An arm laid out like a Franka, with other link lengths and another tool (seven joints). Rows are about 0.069 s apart.
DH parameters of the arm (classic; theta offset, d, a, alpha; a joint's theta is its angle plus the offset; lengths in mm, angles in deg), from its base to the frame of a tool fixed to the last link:
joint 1: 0 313 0 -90
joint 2: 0 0 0 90
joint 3: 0 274.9 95.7 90
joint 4: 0 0 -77.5 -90
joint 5: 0 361 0 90
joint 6: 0 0 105.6 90
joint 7: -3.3 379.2 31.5 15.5
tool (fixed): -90 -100.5 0 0
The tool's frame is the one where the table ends.
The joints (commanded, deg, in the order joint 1, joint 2, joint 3, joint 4, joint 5, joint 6, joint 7), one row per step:
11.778, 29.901, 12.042, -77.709, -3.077, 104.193, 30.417
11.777, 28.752, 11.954, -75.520, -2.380, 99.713, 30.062
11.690, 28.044, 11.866, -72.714, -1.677, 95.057, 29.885
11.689, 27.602, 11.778, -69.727, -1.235, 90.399, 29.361
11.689, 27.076, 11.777, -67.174, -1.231, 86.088, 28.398
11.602, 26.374, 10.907, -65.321, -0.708, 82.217, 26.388
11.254, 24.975, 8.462, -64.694, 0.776, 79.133, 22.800
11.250, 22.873, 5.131, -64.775, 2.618, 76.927, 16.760
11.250, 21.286, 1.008, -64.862, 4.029, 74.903, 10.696
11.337, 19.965, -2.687, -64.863, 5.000, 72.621, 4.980
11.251, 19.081, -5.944, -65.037, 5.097, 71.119, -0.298
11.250, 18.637, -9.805, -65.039, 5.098, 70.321, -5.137
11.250, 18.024, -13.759, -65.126, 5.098, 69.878, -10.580
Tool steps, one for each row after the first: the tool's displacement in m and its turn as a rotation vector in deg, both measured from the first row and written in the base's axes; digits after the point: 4 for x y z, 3 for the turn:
-0.0079, -0.0032, 0.0232, -0.089, 1.231, 0.120
-0.0154, -0.0072, 0.0461, -0.069, 2.500, 0.009
-0.0235, -0.0112, 0.0674, -0.211, 3.758, 0.426
-0.0323, -0.0161, 0.0870, -0.667, 4.850, 1.438
-0.0400, -0.0275, 0.1030, -0.886, 6.121, 2.647
-0.0449, -0.0506, 0.1175, -0.478, 7.296, 3.828
-0.0476, -0.0737, 0.1353, 0.674, 7.527, 7.007
-0.0488, -0.1056, 0.1482, 1.406, 7.844, 9.411
-0.0538, -0.1343, 0.1592, 2.014, 8.493, 11.905
-0.0567, -0.1642, 0.1658, 2.062, 8.940, 13.992
-0.0568, -0.1989, 0.1706, 1.882, 8.967, 15.073
-0.0576, -0.2339, 0.1777, 1.822, 8.556, 16.639

